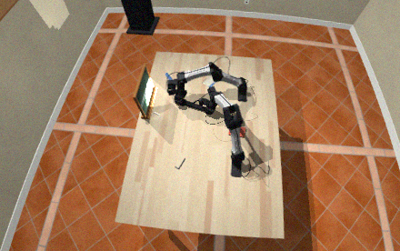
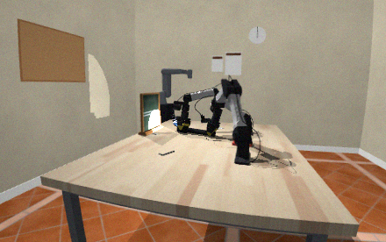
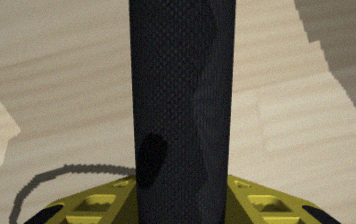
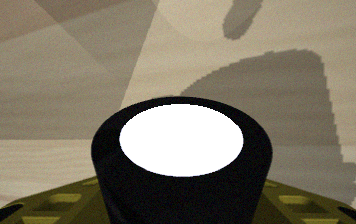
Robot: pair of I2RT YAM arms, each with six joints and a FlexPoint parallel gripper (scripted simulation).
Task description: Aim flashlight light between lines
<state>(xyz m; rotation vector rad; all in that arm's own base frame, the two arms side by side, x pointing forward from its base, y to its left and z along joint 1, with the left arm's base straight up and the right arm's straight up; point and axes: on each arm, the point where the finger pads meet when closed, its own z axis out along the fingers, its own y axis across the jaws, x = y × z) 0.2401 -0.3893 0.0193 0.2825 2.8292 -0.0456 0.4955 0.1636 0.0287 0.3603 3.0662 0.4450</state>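
Observation:
Right now my right hand is 20 mm past the flashlight head. From my right hand the other things lie so: white stick (170 mm ahead, 120 mm to the left, 20 mm below); green board (260 mm ahead, 120 mm above, 30 mm to the left); blue screwdriver (210 mm to the right, 120 mm ahead, 10 mm below).

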